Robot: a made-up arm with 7 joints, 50 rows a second.
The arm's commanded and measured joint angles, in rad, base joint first. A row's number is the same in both.
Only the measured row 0 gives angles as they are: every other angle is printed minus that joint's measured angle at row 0.
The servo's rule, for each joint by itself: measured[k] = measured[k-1] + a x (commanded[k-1-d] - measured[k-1]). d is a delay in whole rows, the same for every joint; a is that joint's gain. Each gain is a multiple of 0.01, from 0.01 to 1. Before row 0 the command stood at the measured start. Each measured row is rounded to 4 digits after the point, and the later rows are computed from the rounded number. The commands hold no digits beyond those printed.
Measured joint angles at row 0: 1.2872, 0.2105, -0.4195, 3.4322, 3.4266, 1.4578, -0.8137
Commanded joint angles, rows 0 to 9: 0.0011, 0.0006, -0.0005, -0.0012, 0.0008, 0.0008, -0.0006; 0.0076, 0.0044, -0.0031, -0.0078, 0.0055, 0.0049, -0.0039; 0.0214, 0.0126, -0.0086, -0.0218, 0.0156, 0.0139, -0.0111; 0.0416, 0.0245, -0.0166, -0.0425, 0.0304, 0.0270, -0.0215; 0.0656, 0.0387, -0.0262, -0.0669, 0.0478, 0.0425, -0.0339; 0.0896, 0.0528, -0.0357, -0.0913, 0.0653, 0.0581, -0.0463; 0.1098, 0.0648, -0.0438, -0.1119, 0.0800, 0.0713, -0.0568; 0.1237, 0.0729, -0.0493, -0.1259, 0.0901, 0.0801, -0.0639; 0.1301, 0.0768, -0.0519, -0.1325, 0.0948, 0.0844, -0.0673; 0.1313, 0.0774, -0.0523, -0.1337, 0.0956, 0.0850, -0.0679
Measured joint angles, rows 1 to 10: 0.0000, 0.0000, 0.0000, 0.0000, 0.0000, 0.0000, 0.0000; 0.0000, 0.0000, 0.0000, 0.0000, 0.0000, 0.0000, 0.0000; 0.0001, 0.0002, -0.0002, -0.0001, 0.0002, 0.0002, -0.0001; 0.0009, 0.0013, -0.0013, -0.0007, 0.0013, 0.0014, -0.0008; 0.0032, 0.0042, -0.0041, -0.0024, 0.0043, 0.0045, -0.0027; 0.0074, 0.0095, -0.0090, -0.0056, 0.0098, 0.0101, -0.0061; 0.0138, 0.0171, -0.0157, -0.0105, 0.0178, 0.0182, -0.0111; 0.0221, 0.0264, -0.0235, -0.0170, 0.0278, 0.0282, -0.0174; 0.0317, 0.0364, -0.0314, -0.0246, 0.0388, 0.0390, -0.0245; 0.0418, 0.0459, -0.0384, -0.0327, 0.0496, 0.0493, -0.0316
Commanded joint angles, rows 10 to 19: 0.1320, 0.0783, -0.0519, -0.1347, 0.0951, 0.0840, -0.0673; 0.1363, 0.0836, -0.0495, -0.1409, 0.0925, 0.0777, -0.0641; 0.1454, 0.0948, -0.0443, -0.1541, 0.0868, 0.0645, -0.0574; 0.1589, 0.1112, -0.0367, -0.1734, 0.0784, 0.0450, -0.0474; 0.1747, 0.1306, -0.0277, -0.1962, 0.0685, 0.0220, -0.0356; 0.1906, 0.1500, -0.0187, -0.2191, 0.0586, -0.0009, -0.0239; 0.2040, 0.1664, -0.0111, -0.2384, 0.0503, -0.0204, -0.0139; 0.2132, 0.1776, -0.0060, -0.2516, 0.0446, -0.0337, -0.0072; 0.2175, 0.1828, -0.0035, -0.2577, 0.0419, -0.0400, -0.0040; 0.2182, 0.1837, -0.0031, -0.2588, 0.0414, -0.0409, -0.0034
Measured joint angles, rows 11 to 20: 0.0515, 0.0539, -0.0437, -0.0407, 0.0591, 0.0581, -0.0380; 0.0603, 0.0600, -0.0471, -0.0481, 0.0668, 0.0648, -0.0434; 0.0682, 0.0648, -0.0490, -0.0550, 0.0727, 0.0696, -0.0477; 0.0757, 0.0697, -0.0492, -0.0619, 0.0769, 0.0716, -0.0507; 0.0834, 0.0762, -0.0473, -0.0693, 0.0790, 0.0698, -0.0519; 0.0917, 0.0853, -0.0432, -0.0776, 0.0789, 0.0636, -0.0511; 0.1008, 0.0971, -0.0372, -0.0871, 0.0767, 0.0532, -0.0483; 0.1107, 0.1109, -0.0300, -0.0977, 0.0729, 0.0397, -0.0439; 0.1210, 0.1253, -0.0226, -0.1090, 0.0682, 0.0247, -0.0385; 0.1311, 0.1389, -0.0161, -0.1204, 0.0632, 0.0101, -0.0329
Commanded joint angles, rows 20 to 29: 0.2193, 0.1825, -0.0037, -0.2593, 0.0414, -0.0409, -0.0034; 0.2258, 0.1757, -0.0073, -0.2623, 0.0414, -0.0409, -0.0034; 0.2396, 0.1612, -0.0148, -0.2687, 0.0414, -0.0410, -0.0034; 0.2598, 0.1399, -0.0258, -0.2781, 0.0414, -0.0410, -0.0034; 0.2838, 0.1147, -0.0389, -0.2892, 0.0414, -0.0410, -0.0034; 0.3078, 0.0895, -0.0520, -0.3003, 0.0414, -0.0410, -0.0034; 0.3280, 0.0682, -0.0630, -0.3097, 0.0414, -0.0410, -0.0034; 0.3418, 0.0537, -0.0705, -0.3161, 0.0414, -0.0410, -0.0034; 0.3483, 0.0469, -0.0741, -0.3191, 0.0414, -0.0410, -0.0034; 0.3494, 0.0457, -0.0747, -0.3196, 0.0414, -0.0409, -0.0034
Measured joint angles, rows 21 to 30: 0.1406, 0.1503, -0.0112, -0.1314, 0.0587, -0.0024, -0.0277; 0.1491, 0.1590, -0.0080, -0.1416, 0.0551, -0.0120, -0.0233; 0.1568, 0.1651, -0.0063, -0.1510, 0.0522, -0.0192, -0.0197; 0.1644, 0.1679, -0.0067, -0.1599, 0.0499, -0.0246, -0.0168; 0.1727, 0.1662, -0.0099, -0.1686, 0.0481, -0.0287, -0.0144; 0.1823, 0.1594, -0.0161, -0.1774, 0.0467, -0.0318, -0.0124; 0.1935, 0.1478, -0.0250, -0.1863, 0.0456, -0.0341, -0.0108; 0.2061, 0.1326, -0.0355, -0.1954, 0.0447, -0.0358, -0.0095; 0.2195, 0.1159, -0.0462, -0.2045, 0.0440, -0.0371, -0.0084; 0.2330, 0.0997, -0.0557, -0.2134, 0.0435, -0.0381, -0.0075
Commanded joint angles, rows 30 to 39: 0.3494, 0.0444, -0.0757, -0.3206, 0.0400, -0.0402, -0.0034; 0.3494, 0.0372, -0.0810, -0.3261, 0.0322, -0.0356, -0.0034; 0.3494, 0.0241, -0.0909, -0.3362, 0.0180, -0.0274, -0.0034; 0.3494, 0.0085, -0.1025, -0.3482, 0.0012, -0.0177, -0.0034; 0.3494, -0.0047, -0.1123, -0.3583, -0.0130, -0.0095, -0.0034; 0.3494, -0.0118, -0.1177, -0.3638, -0.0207, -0.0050, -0.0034; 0.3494, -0.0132, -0.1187, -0.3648, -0.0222, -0.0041, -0.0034; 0.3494, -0.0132, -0.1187, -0.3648, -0.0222, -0.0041, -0.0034; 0.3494, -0.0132, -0.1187, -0.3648, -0.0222, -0.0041, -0.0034; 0.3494, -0.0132, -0.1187, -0.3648, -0.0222, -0.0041, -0.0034
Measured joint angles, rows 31 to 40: 0.2457, 0.0860, -0.0629, -0.2219, 0.0431, -0.0388, -0.0068; 0.2571, 0.0755, -0.0675, -0.2297, 0.0427, -0.0393, -0.0062; 0.2673, 0.0674, -0.0707, -0.2370, 0.0421, -0.0395, -0.0057; 0.2763, 0.0595, -0.0747, -0.2441, 0.0400, -0.0385, -0.0053; 0.2843, 0.0503, -0.0810, -0.2515, 0.0354, -0.0357, -0.0050; 0.2915, 0.0394, -0.0894, -0.2592, 0.0282, -0.0312, -0.0047; 0.2979, 0.0279, -0.0983, -0.2671, 0.0195, -0.0258, -0.0045; 0.3036, 0.0176, -0.1059, -0.2748, 0.0111, -0.0206, -0.0043; 0.3086, 0.0096, -0.1109, -0.2820, 0.0041, -0.0165, -0.0041; 0.3131, 0.0037, -0.1139, -0.2886, -0.0014, -0.0134, -0.0040
